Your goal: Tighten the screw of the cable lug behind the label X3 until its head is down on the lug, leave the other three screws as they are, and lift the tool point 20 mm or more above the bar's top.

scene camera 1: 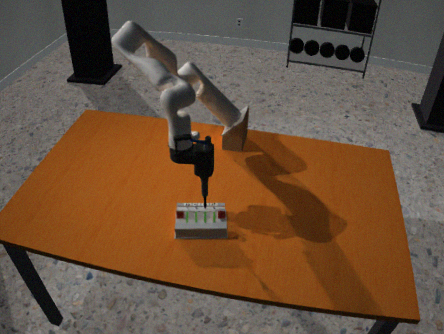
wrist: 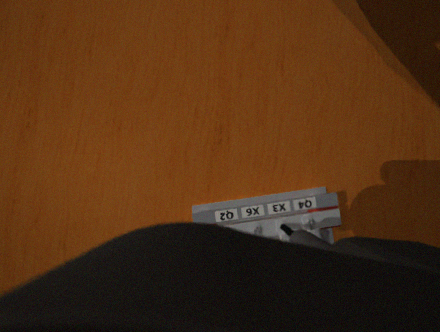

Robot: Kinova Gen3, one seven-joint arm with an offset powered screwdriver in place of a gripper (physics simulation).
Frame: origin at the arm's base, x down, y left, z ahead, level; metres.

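Seen in the pictures: hand at its tool point: (scene camera 1: pixel 205 207) (wrist: pixel 282 226); arm's base at its link origin: (scene camera 1: pixel 233 120).
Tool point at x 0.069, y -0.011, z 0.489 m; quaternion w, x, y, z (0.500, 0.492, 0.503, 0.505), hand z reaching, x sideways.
Note:
Pixels of each thing's top centre, then the offset from my tool point to it. "*": a spot on its surface instead. Level surfaces: height alone.
- Q2 at a spot on its surface: (wrist: pixel 226 215) * dx +0.005, dy -0.067, dz -0.005 m
- X6 at a spot on its surface: (wrist: pixel 252 211) * dx +0.005, dy -0.037, dz -0.013 m
- X3 at a spot on its surface: (wrist: pixel 278 207) * dx +0.005, dy -0.006, dz -0.021 m
- Q4 at a spot on its surface: (wrist: pixel 305 203) * dx +0.005, dy +0.026, dz -0.030 m
- screwdriver at its top centre: (wrist: pixel 301 241) (scene camera 1: pixel 204 194) dx -0.064, dy -0.001, dz +0.000 m
- orange table at its surface level: dx +0.048 m
The terminal bar (scene camera 1: pixel 201 233) (wrist: pixel 201 213) is a grey-white block on the table. In the wrist view its labels read upside down: Q2 (wrist: pixel 226 215), X6 (wrist: pixel 252 211), X3 (wrist: pixel 278 207) and Q4 (wrist: pixel 305 203). My screwdriver (scene camera 1: pixel 205 206) (wrist: pixel 284 228) points down, its dark tip over the lug row behind X3. The screw there is mostly hidden by the tip, so its head height and any contact cannot be told. The screw (wrist: pixel 309 222) behind Q4 and the screw (wrist: pixel 258 230) behind X6 show faintly; the screw behind Q2 is hidden by the dark tool body.
Several green strips (scene camera 1: pixel 205 217) lie across the bar between two red blocks (scene camera 1: pixel 180 214) (scene camera 1: pixel 221 214). The orange table (scene camera 1: pixel 115 175) (wrist: pixel 125 110) carries the arm's base (scene camera 1: pixel 235 137) behind the bar. The arm's shadow falls right of the bar.

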